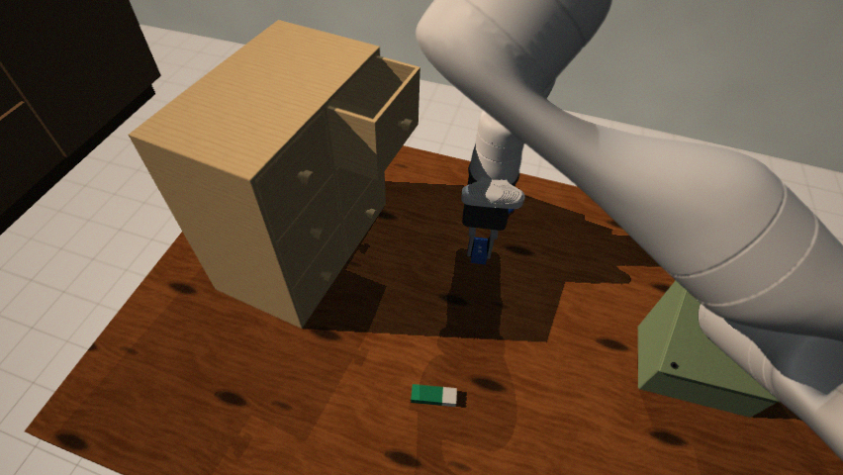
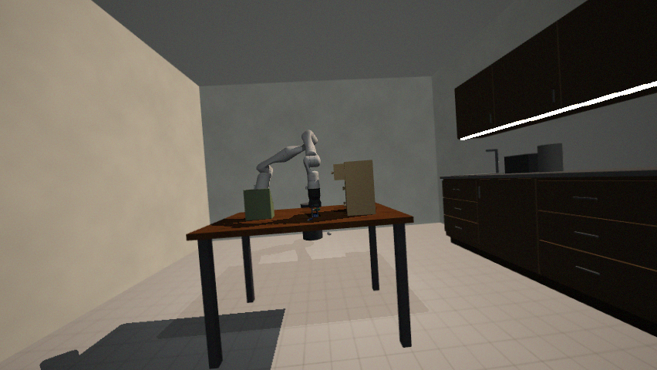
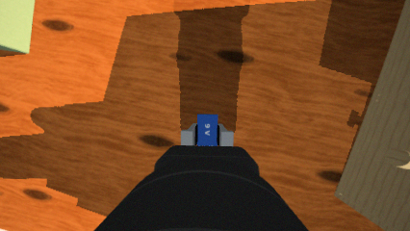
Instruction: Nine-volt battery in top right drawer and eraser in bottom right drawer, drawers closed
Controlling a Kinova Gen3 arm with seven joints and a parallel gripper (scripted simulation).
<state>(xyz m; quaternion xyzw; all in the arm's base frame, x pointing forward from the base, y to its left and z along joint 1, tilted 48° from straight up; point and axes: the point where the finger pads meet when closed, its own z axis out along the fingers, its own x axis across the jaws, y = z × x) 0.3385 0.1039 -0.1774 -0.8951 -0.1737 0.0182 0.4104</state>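
My gripper is now 1 cm past the small blue stick, 11 cm to the left of it and 1 cm above it. The rest, counted from my hand: nine-volt battery (1 cm to the right, 1 cm below); eraser (4 cm behind, 27 cm to the left, 1 cm below).
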